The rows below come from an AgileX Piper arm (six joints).
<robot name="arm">
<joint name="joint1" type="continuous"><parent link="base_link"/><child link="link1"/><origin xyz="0.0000 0.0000 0.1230"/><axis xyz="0 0 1"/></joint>
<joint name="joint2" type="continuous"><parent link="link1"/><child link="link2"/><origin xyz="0.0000 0.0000 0.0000"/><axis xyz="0 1 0"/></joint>
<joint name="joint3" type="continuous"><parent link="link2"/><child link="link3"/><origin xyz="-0.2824 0.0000 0.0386"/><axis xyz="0 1 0"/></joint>
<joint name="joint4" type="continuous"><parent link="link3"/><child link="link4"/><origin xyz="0.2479 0.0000 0.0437"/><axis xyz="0.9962 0 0.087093"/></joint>
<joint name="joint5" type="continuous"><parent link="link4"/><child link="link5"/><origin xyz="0.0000 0.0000 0.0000"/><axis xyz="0 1 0"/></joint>
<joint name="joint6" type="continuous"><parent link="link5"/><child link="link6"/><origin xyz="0.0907 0.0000 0.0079"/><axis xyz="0.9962 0 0.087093"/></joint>
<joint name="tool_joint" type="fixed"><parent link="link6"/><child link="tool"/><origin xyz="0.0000 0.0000 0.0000" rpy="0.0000 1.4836 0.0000"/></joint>
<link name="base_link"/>
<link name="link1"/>
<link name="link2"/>
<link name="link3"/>
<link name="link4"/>
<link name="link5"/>
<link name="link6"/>
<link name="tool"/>
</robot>
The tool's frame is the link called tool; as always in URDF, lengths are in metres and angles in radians. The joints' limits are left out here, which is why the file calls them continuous.
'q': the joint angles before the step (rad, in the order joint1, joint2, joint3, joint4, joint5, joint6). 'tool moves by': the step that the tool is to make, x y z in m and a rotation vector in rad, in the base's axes. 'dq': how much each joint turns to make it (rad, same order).
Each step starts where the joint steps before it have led.
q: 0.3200, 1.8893, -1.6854, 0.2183, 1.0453, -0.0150
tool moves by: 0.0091, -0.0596, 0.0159, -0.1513, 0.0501, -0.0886
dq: -0.1218, 0.0000, -0.0809, -0.1371, 0.1693, 0.0028
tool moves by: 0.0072, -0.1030, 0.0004, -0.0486, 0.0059, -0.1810
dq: -0.2507, -0.0021, -0.0007, -0.0261, 0.0167, -0.0712
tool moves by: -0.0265, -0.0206, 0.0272, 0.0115, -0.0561, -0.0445
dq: -0.0632, -0.1088, 0.0551, 0.0227, 0.0000, -0.0200
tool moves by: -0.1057, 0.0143, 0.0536, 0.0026, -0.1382, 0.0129
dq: -0.0001, -0.4005, 0.2709, 0.0238, -0.0064, -0.0127
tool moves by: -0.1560, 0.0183, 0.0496, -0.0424, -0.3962, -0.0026
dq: 0.0012, -0.5655, 0.2190, 0.0023, -0.0522, -0.0008
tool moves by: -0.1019, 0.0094, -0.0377, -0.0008, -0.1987, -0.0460
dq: -0.0016, -0.4317, 0.2376, -0.0272, -0.0078, 0.0528
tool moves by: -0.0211, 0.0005, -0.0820, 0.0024, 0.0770, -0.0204
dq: 0.0005, -0.2503, 0.3052, -0.0238, 0.0210, 0.0150
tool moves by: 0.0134, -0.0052, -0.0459, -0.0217, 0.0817, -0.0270
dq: 0.0001, -0.0455, 0.1823, -0.0426, -0.0582, 0.0048
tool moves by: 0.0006, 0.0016, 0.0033, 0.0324, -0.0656, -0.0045
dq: 0.0005, -0.0148, 0.0017, 0.0209, -0.0488, 0.0254
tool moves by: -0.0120, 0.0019, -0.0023, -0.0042, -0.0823, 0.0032
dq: -0.0002, -0.0879, 0.0090, 0.0064, -0.0033, -0.0003
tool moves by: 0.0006, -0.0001, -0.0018, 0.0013, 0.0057, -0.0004
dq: 0.0003, -0.0008, 0.0064, -0.0004, 0.0002, 0.0011
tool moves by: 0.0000, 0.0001, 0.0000, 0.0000, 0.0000, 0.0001
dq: -0.0011, 0.0000, 0.0000, 0.0012, 0.0001, -0.0011
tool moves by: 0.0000, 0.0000, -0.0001, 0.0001, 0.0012, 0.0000
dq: 0.0000, 0.0002, 0.0001, 0.0000, 0.0009, 0.0000
